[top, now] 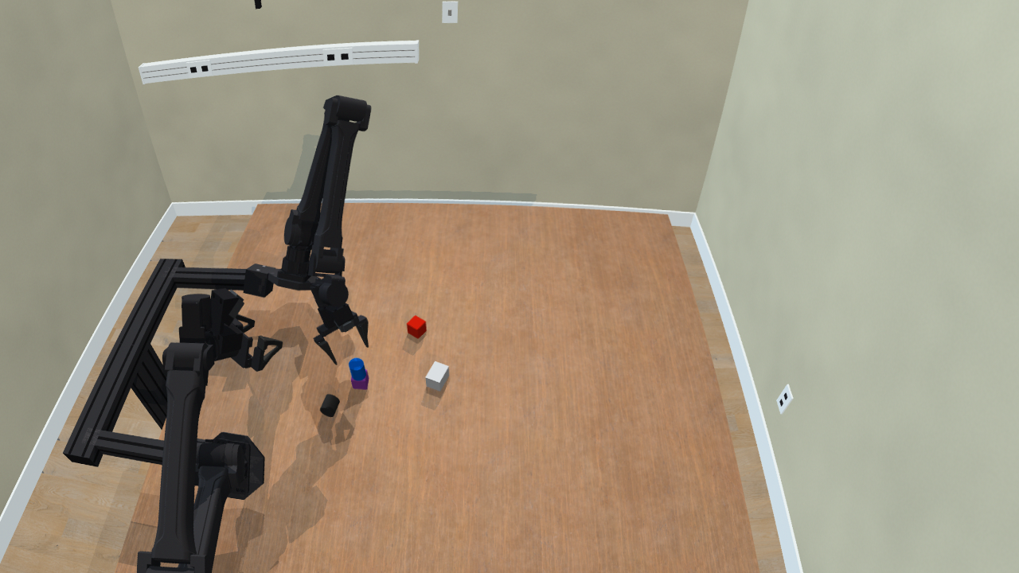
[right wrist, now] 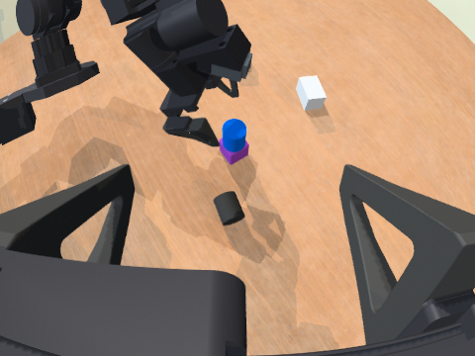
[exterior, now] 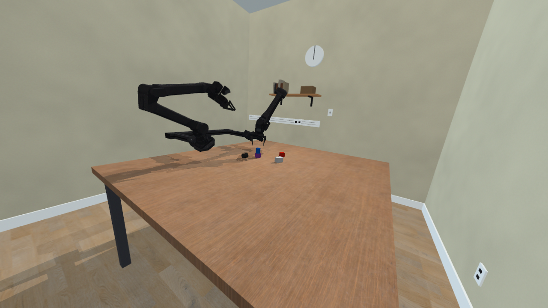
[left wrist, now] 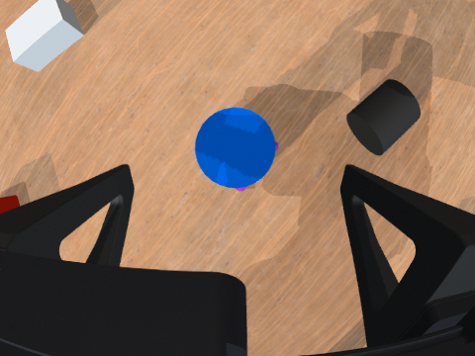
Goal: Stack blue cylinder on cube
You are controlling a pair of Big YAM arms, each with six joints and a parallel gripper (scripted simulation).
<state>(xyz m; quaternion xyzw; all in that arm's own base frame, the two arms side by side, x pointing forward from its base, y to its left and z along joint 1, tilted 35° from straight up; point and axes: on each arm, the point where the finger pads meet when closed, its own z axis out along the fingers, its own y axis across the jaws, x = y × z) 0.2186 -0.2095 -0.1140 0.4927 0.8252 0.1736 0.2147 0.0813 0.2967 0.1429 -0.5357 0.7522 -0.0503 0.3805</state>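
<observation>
The blue cylinder is 10 mm ahead of my left hand, 10 mm to the right of it and 50 mm below it. Also, from my left hand: purple cube (10 mm ahead, 10 mm to the right, 90 mm below); then white cube (220 mm ahead, 20 mm to the left, 90 mm below); then black cylinder (50 mm behind, 110 mm to the right, 90 mm below).
</observation>
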